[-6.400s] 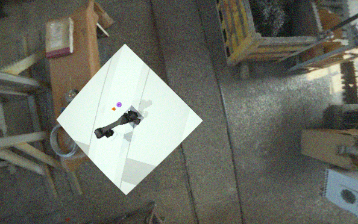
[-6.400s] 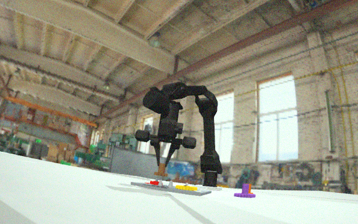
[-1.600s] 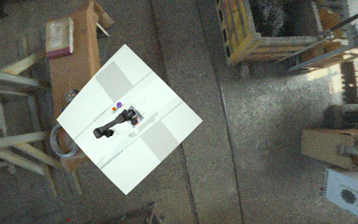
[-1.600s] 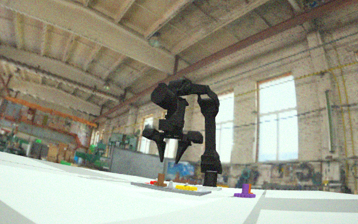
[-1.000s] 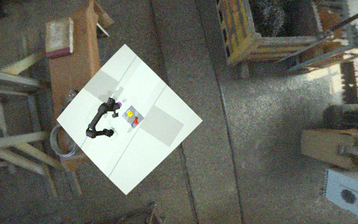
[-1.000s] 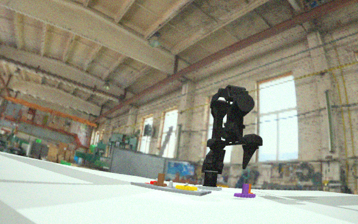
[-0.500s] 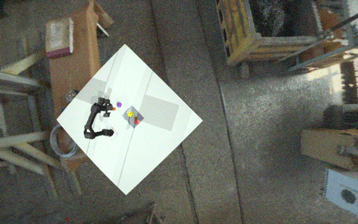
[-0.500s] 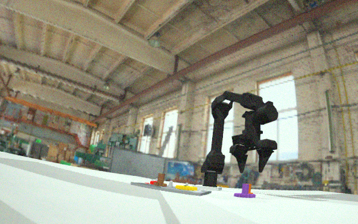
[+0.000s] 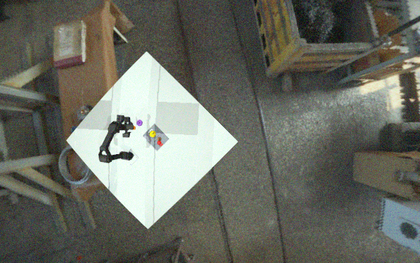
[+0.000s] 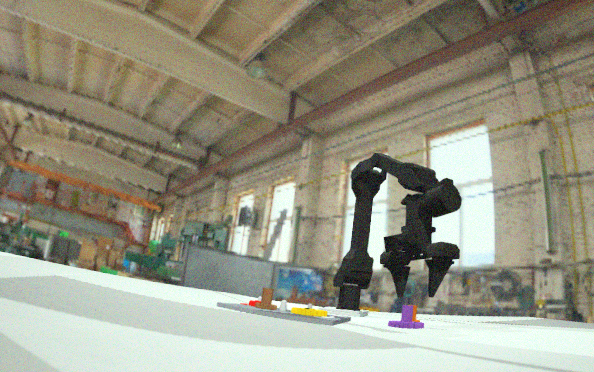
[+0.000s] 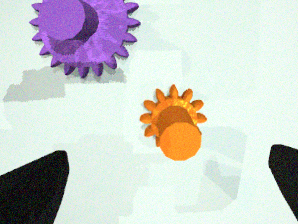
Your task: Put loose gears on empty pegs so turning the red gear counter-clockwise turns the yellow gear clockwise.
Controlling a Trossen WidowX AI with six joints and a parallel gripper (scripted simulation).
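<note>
My gripper tip is 40 mm above the orange gear. From my gripper tip the other things lie so: purple gear 70 mm ahead, 40 mm below, 20 mm to the right; board 240 mm to the right, 50 mm below, 50 mm ahead; yellow gear 200 mm to the right, 60 mm ahead, 40 mm below.
</note>
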